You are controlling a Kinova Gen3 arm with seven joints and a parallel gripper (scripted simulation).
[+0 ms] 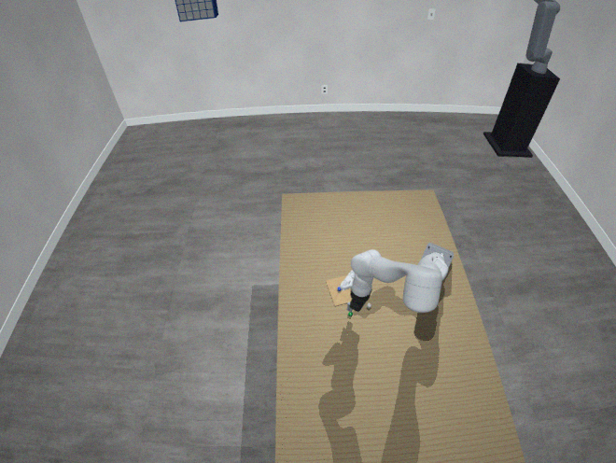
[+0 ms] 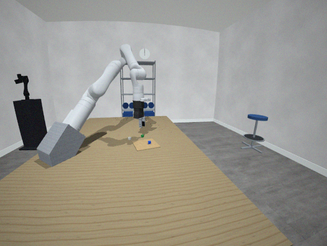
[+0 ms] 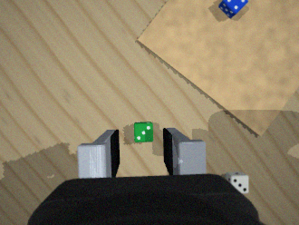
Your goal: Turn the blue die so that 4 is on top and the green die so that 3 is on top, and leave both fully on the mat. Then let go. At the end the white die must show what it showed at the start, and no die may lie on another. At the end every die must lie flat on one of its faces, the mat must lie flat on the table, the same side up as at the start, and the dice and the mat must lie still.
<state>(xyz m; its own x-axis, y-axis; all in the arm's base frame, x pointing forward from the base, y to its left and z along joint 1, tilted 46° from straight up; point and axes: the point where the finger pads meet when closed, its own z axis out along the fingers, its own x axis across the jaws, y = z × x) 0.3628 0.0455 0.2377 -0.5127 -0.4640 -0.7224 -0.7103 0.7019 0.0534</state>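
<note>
Now: hand 8 cm above the green die. Round my hand: tan mat 2 cm ahead, 13 cm to the right, 9 cm below; blue die 4 cm ahead, 13 cm to the right, 8 cm below; white die 9 cm behind, 4 cm to the right, 8 cm below.
</note>
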